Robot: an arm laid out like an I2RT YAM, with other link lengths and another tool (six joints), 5 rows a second.
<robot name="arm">
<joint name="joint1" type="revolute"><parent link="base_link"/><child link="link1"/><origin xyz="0 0 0.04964" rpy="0 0 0"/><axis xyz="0 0 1"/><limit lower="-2.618" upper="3.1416"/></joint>
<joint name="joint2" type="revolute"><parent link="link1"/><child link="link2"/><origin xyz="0.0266 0.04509 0.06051" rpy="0 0 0"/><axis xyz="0 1 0"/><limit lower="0" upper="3.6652"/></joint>
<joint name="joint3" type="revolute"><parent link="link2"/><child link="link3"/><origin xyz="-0.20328 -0.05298 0" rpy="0 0 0"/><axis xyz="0 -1 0"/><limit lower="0" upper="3.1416"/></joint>
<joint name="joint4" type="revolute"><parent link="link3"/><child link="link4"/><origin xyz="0.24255 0.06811 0.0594" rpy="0 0 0"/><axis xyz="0 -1 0"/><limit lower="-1.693" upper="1.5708"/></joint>
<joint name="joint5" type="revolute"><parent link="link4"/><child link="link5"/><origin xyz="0.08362 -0.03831 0.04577" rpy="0 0 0"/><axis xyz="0 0 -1"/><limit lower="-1.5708" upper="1.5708"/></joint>
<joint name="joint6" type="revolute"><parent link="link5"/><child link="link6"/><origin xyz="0.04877 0 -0.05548" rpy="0 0 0"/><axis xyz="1 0 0"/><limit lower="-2.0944" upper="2.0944"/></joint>
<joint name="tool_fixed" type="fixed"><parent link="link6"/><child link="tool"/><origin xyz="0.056 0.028 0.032" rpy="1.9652 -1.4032 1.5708"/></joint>
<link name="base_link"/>
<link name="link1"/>
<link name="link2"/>
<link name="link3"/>
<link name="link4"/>
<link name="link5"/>
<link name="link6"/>
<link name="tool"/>
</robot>
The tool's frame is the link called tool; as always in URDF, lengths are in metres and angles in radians.
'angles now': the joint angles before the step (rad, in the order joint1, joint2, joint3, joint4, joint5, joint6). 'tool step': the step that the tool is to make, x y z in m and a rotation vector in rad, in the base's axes. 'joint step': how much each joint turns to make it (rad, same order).
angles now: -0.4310 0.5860 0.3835 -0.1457 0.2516 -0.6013
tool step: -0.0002 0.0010 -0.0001 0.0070 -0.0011 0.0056
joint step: 0.0001 -0.0028 0.0001 -0.0060 -0.0075 0.0047
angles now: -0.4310 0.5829 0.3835 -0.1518 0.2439 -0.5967
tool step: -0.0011 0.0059 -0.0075 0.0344 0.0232 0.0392
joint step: 0.0002 -0.0028 -0.0062 -0.0335 -0.0442 0.0062
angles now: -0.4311 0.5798 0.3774 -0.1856 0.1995 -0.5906
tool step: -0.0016 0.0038 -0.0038 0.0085 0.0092 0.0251
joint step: -0.0001 -0.0151 -0.0121 -0.0138 -0.0247 -0.0062
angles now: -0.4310 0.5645 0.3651 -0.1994 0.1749 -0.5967
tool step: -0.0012 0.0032 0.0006 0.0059 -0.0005 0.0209
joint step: 0.0001 -0.0153 -0.0015 -0.0153 -0.0213 -0.0030
